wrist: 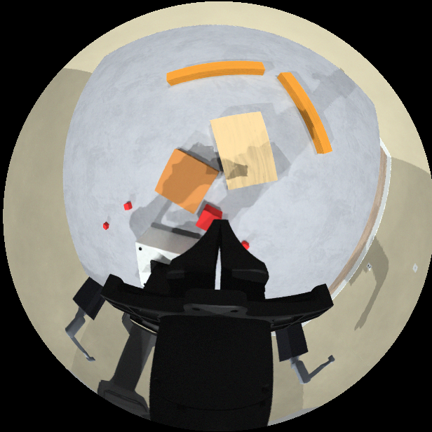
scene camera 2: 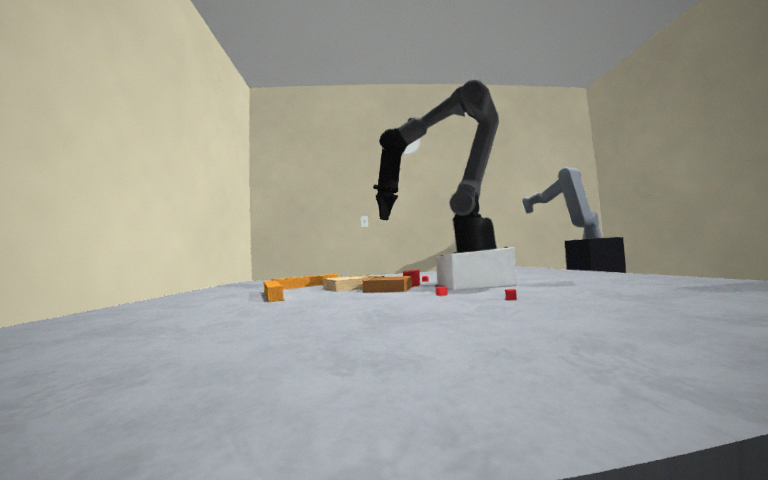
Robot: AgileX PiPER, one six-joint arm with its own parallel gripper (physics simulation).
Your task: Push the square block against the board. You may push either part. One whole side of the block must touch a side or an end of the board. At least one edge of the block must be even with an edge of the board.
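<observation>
The square block (scene camera 2: 385, 284) (wrist: 187, 181) is orange-brown and lies flat, turned at an angle to the board. The board (scene camera 2: 342, 283) (wrist: 245, 147) is pale wood, rectangular, and lies flat beside it. In the wrist view one corner of the block is close to the board's long side near its lower end; a wedge-shaped gap lies between their sides, and I cannot tell if the corner touches. My gripper (scene camera 2: 384, 218) (wrist: 220, 227) is shut and empty, high above the table. In the wrist view its fingertips overlap the lower edge of the red cube's surroundings.
A red cube (scene camera 2: 411, 277) (wrist: 210, 216) lies by the block's lower corner. Small red cubes (scene camera 2: 510, 294) (scene camera 2: 441, 290) (wrist: 128, 205) (wrist: 245, 245) lie around. Two orange bars (wrist: 216, 71) (wrist: 306, 112) lie beyond the board. The white base box (scene camera 2: 481, 268) stands under the arm.
</observation>
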